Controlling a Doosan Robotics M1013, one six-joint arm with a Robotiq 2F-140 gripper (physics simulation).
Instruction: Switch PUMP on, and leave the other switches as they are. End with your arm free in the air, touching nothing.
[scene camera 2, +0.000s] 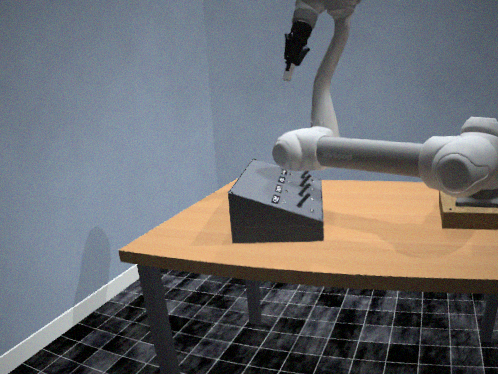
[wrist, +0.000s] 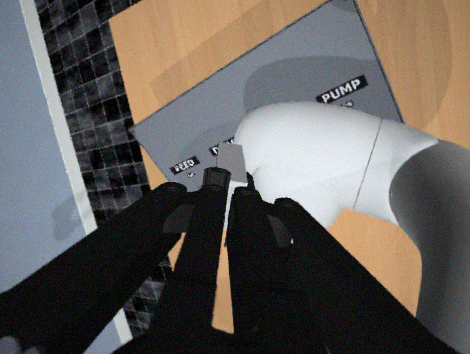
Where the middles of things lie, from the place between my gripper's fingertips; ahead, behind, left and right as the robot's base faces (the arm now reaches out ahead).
Right now my hand is 37 cm above the grey sloped switch panel (scene camera 2: 263, 203), 13 cm to the right of it and 1 cm past it.
